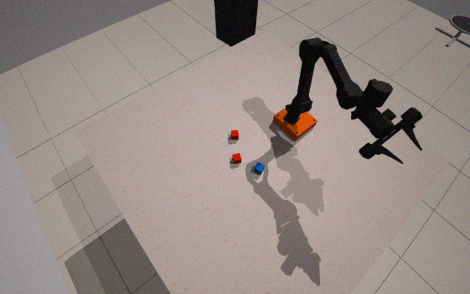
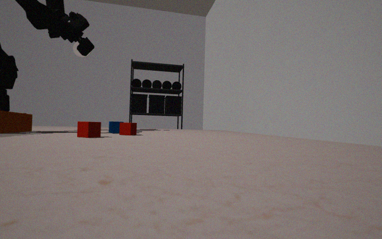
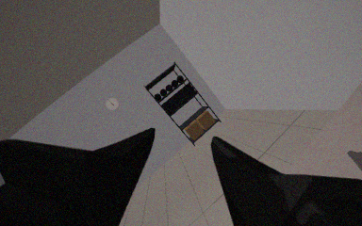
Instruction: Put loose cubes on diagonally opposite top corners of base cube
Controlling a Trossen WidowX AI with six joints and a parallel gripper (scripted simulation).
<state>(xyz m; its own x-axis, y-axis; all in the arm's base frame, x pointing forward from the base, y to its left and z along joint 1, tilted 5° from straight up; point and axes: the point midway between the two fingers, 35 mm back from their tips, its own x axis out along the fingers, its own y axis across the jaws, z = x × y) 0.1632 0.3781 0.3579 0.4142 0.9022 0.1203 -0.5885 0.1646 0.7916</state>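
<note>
Right now my gripper tip is 15 cm short of the blue cube, 37 cm to the left of it and 39 cm above it.
</note>
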